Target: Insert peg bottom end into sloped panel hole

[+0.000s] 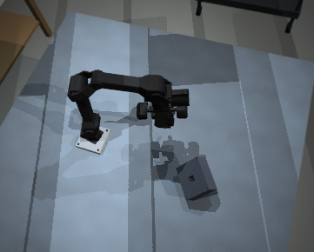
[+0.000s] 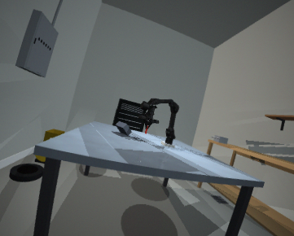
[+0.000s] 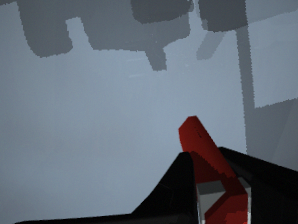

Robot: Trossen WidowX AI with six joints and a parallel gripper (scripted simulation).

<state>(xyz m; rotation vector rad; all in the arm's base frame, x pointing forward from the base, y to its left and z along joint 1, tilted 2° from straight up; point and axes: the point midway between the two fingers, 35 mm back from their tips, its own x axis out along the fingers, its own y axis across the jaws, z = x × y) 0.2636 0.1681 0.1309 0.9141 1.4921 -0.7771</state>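
Right now the dark sloped panel is 21 cm ahead of my gripper tip, 14 cm to the right of it and 6 cm below it. The rest, counted from my gripper tip: red square-sided peg (2 cm above).
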